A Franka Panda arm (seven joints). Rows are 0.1 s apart.
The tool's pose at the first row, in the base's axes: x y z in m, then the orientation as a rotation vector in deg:
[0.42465 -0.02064 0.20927 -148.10 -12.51 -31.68]
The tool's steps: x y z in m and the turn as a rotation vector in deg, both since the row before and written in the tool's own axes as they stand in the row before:
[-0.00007 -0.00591 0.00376 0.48 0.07 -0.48]
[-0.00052 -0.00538 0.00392 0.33 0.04 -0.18]
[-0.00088 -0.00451 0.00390 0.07 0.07 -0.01]
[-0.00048 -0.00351 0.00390 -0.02 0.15 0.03]
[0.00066 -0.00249 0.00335 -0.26 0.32 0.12]
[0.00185 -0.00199 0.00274 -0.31 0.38 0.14]
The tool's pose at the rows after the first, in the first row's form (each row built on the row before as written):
[0.42441 -0.01366 0.20875 -147.62 -13.22 -31.82]
[0.42389 -0.00708 0.20771 -147.29 -13.51 -31.85]
[0.42324 -0.00129 0.20619 -147.20 -13.51 -31.92]
[0.42321 0.00367 0.20441 -147.17 -13.42 -32.10]
[0.42430 0.00754 0.20312 -147.31 -13.10 -32.53]
[0.42641 0.01073 0.20261 -147.48 -12.72 -33.04]

